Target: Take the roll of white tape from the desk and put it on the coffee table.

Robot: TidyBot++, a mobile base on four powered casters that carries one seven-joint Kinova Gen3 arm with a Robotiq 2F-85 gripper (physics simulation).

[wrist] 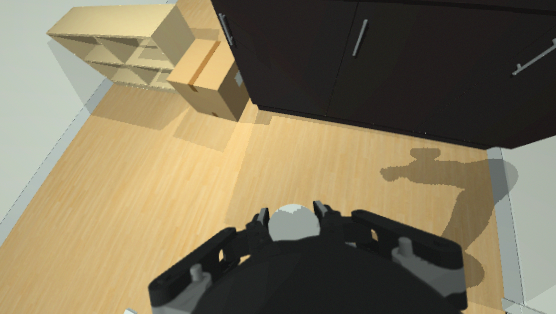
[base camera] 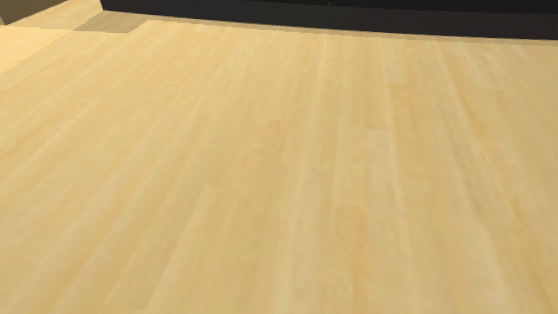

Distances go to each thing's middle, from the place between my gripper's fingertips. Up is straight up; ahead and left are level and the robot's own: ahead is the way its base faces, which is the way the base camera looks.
My gripper is now 20 mm past the roll of white tape [wrist: 293,221], 10 mm to the left of it and 10 mm below it. Round my hand: taped cardboard box [wrist: 207,77] (930 mm ahead, 850 mm to the left, 810 mm below).
